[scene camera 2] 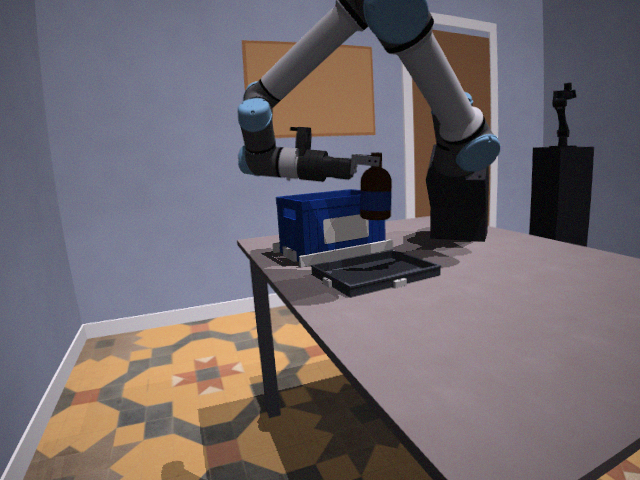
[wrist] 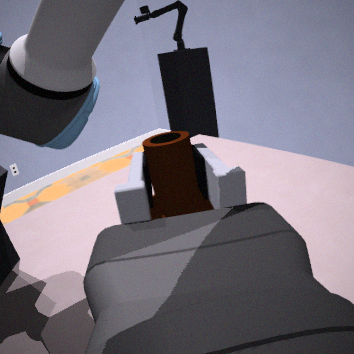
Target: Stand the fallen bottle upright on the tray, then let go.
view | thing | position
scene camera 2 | my gripper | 380, 161
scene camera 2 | dark grey tray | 354, 276
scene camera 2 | blue crate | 310, 223
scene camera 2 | white rail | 305, 260
